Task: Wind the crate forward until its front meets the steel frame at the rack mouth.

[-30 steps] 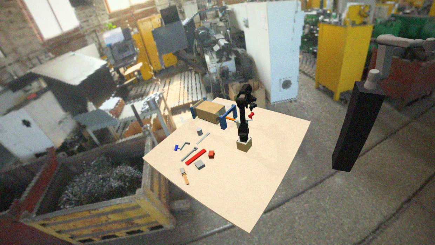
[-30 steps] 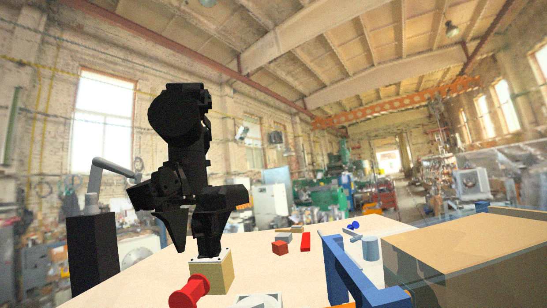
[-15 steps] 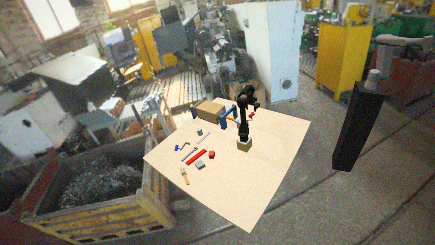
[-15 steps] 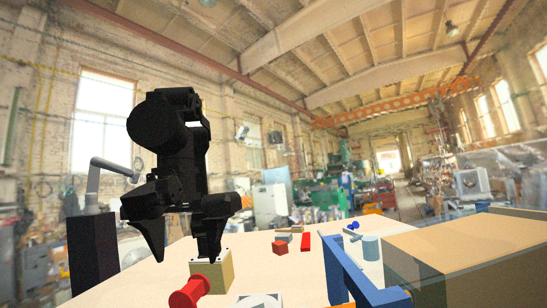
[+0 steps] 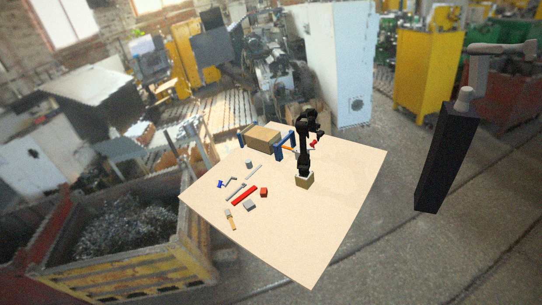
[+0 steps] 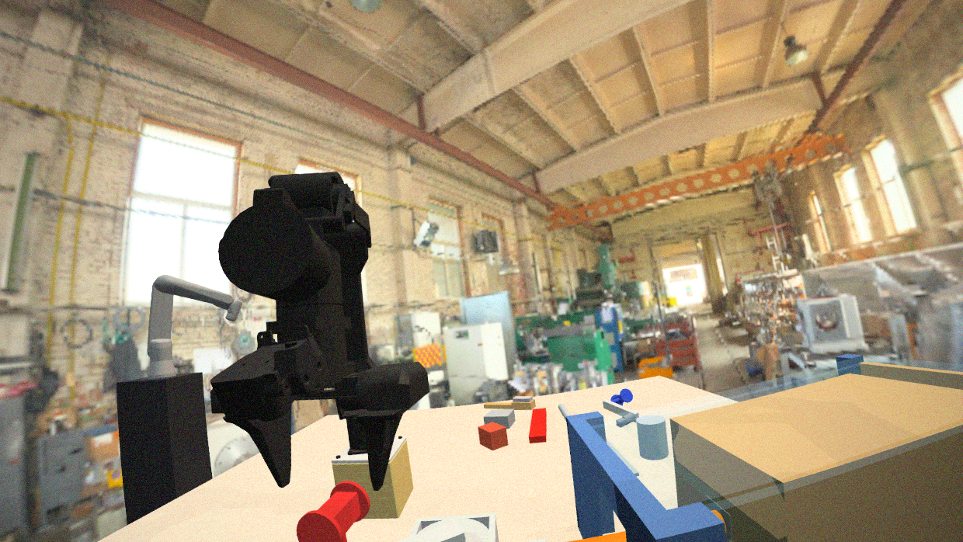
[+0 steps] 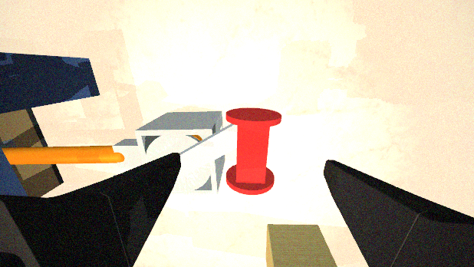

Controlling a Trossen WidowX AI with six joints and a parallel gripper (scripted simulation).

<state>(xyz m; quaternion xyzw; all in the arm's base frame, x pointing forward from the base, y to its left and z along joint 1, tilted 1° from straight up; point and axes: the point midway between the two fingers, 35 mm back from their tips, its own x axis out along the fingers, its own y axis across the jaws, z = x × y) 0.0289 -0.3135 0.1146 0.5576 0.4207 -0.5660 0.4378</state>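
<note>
Now: gripper tip 4 cm above the red knob. The rest, counted from my gripper tip: red-knobbed winch handle: 4 cm ahead, 2 cm to the left, 7 cm below; blue steel frame: 25 cm ahead, 7 cm below; grey winch: 8 cm ahead, 3 cm to the left, 15 cm below.
</note>
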